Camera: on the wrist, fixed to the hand. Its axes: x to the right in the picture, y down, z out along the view.
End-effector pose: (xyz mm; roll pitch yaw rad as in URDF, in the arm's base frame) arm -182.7 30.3 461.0 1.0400 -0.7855 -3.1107
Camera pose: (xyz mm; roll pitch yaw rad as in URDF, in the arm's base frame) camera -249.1 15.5 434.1 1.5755 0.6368 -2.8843
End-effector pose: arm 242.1 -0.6 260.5 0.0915 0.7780 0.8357
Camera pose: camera 267.0 -42.3 205.8 -1.0601 0.6469 -1.2697
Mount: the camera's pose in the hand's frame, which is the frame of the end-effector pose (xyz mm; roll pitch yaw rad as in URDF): 28.2 -50.7 -44.5 -0.0410 0.7062 -1.3945
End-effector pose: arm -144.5 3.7 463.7 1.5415 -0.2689 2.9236
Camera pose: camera -193.8 -29.4 421.1 2.4485 0.7820 -2.2767
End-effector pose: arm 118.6 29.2 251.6 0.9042 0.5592 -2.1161
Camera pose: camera 127.8 37.4 179.5 -1.8237 1.1432 0.9122
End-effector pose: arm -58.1 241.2 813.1 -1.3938 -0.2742 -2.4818
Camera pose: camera -102.9 273.2 861.2 0.0894 -0.6892 2.1784
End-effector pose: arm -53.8 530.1 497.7 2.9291 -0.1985 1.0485
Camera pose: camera -94.3 577.9 535.4 2.8325 -0.5159 2.5769
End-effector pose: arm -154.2 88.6 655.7 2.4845 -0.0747 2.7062
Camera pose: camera -207.8 39.3 662.1 2.9189 -0.0661 -2.1357
